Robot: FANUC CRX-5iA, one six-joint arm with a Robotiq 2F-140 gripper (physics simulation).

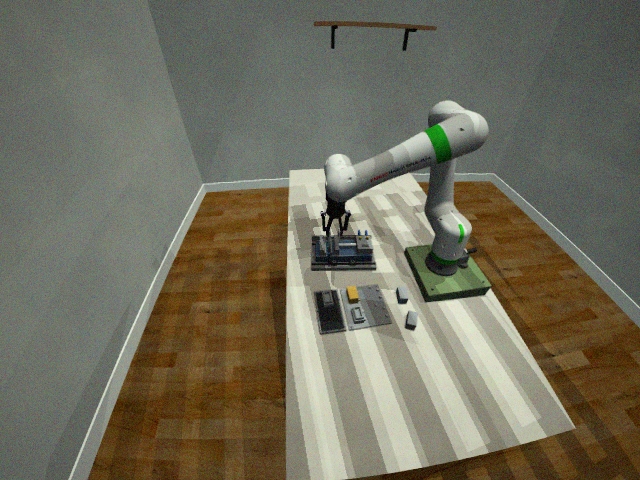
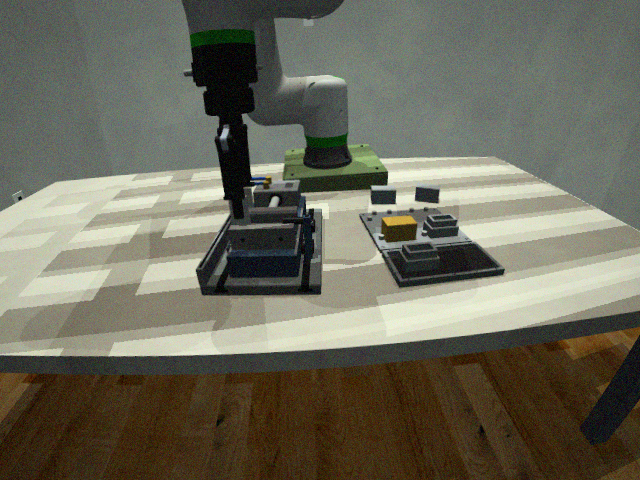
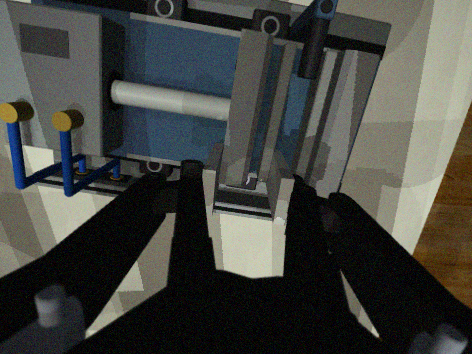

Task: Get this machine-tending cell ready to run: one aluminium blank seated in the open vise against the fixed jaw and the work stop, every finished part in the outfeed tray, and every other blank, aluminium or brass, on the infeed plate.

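Where they show: gripper, fingertip midpoint: [image 1: 333, 241]; arm's base, origin of the base link: [image 1: 441, 263] [image 2: 327, 161].
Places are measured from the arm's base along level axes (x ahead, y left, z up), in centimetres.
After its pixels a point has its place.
Note:
My gripper [image 1: 334, 233] {x 45.3, y -23.5, z 0.8 cm} [image 2: 238, 209] [image 3: 245, 163] {x 45.3, y -23.5, z 0.8 cm} points down at one end of the vise [image 1: 343, 266] {x 43.5, y -10.6, z -3.4 cm} [image 2: 263, 261] {x 54.6, y -20.6, z -0.4 cm} [image 3: 170, 55] {x 39.8, y -15.1, z 0.6 cm}. Its fingers stand partly open astride the end of the moving jaw [image 3: 248, 90], with a narrow gap beside it; contact is unclear. Blue bed shows between this jaw and the fixed jaw [image 2: 263, 238] [image 3: 320, 120]. Two aluminium blanks [image 1: 402, 295] {x 24.2, y 11.0, z -1.7 cm} [image 2: 427, 194] {x 26.1, y 20.7, z -3.3 cm} lie on the table beside the infeed plate [image 1: 374, 310] {x 36.8, y 13.5, z -4.6 cm} [image 2: 372, 227] {x 38.8, y 1.9, z -4.6 cm}. A brass blank [image 1: 352, 293] {x 44.3, y 6.1, z -1.0 cm} [image 2: 399, 228] {x 45.9, y 4.9, z -1.8 cm} and a finished part [image 1: 357, 314] {x 44.6, y 14.9, z -2.6 cm} [image 2: 440, 227] {x 46.0, y 13.6, z -2.5 cm} sit on the plate. Another finished part [image 1: 326, 298] {x 54.8, y 5.2, z -2.8 cm} [image 2: 419, 258] {x 55.8, y 4.5, z -2.5 cm} sits in the outfeed tray [image 1: 330, 319] {x 54.9, y 13.7, z -4.8 cm} [image 2: 449, 279] {x 59.5, y 8.5, z -4.9 cm}.
The vise handle [image 3: 313, 55] {x 49.4, y -15.6, z 4.2 cm} rises near the jaws. Blue hoses [image 3: 65, 155] {x 33.5, y -21.3, z 5.6 cm} with brass fittings stand by the cylinder block [image 3: 55, 80] {x 33.0, y -16.7, z 4.2 cm}. The green robot base [image 1: 447, 284] {x 3.7, y 11.3, z 0.2 cm} [image 2: 336, 178] {x 12.7, y -0.1, z -1.7 cm} stands behind the plate. A wall shelf [image 1: 374, 24] hangs far back.

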